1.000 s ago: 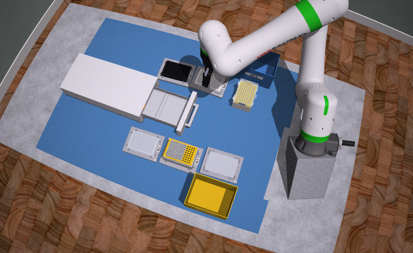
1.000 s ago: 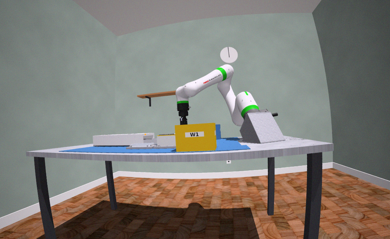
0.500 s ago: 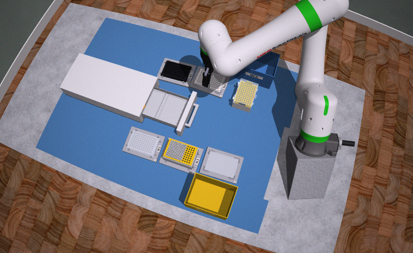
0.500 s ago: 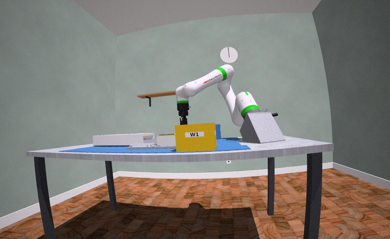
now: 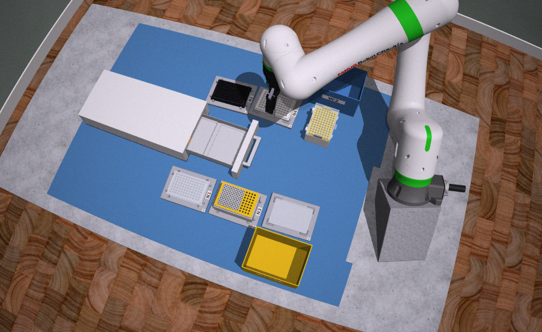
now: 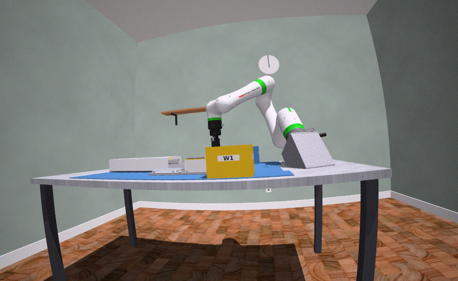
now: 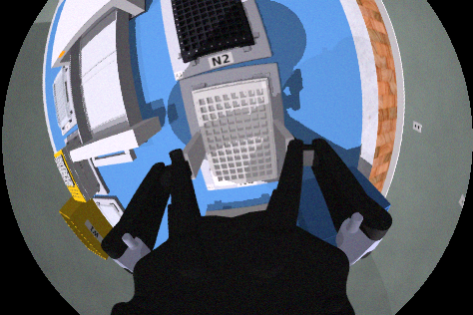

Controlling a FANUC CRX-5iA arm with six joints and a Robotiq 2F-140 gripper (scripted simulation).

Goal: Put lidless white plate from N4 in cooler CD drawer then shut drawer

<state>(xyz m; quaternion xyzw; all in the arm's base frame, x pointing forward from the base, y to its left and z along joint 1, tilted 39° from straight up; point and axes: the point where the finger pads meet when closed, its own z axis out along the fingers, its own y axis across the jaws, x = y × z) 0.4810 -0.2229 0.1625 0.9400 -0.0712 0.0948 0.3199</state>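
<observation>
Now: hand 7 cm past the N4 label, 1 cm to the right of it and 3 cm above it. From my hand the other things lie so: black plate: 17 cm ahead, 2 cm to the right, 2 cm below; then white plate: 2 cm below; then blue bin W2: 21 cm behind, 10 cm to the right, 1 cm below.
</observation>
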